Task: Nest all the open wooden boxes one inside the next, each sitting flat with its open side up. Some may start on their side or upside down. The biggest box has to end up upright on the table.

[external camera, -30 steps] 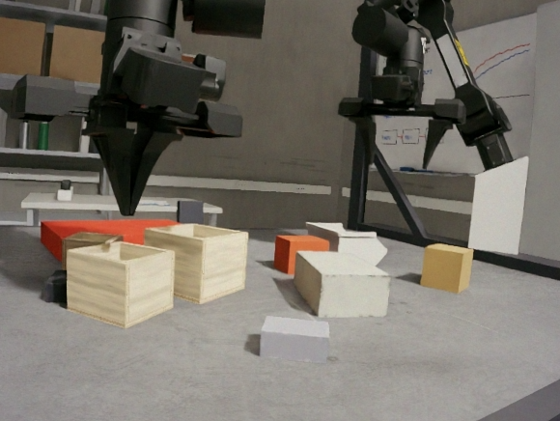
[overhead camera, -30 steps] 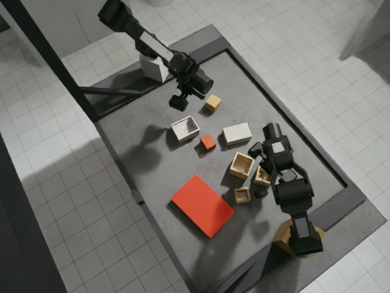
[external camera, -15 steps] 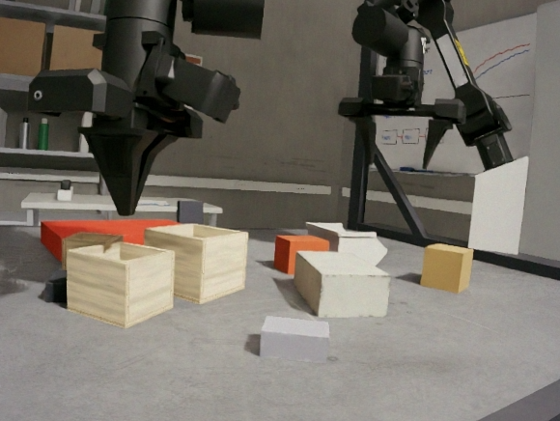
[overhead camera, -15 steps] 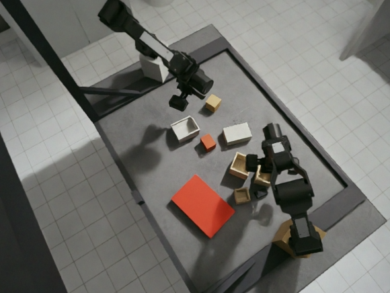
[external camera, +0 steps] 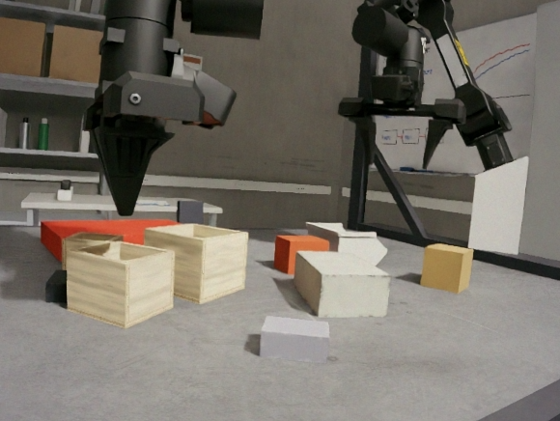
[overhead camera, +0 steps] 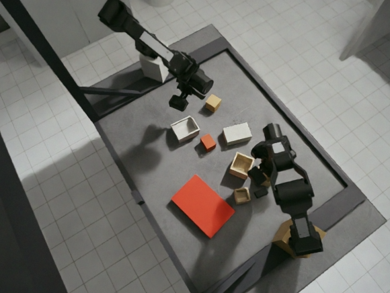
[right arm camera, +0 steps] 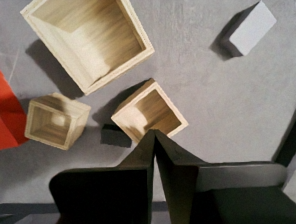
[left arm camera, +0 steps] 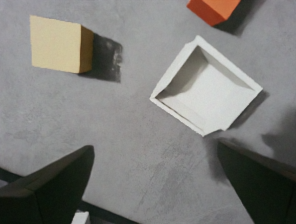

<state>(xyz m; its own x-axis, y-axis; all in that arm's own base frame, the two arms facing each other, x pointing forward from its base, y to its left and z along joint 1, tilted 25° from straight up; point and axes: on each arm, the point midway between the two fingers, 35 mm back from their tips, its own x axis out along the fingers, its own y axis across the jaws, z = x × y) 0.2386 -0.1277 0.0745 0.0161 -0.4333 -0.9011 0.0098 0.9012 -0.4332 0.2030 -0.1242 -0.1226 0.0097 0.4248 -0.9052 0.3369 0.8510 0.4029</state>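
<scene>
Now: the medium wooden box 100 mm below my right hand. Also, from my right hand: dark block 50 mm behind, 50 mm to the right, 110 mm below; then small wooden box 120 mm behind, 10 mm to the right, 100 mm below; then large wooden box 50 mm behind, 80 mm to the left, 100 mm below.
</scene>
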